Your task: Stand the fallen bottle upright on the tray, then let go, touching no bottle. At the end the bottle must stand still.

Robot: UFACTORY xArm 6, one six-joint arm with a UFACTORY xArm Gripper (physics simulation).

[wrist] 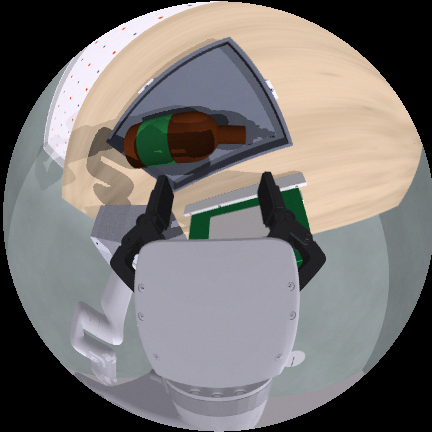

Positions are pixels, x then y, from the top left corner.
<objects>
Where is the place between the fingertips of my gripper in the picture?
214, 181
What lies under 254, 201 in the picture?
A green panel.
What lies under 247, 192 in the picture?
A white rail.
</objects>
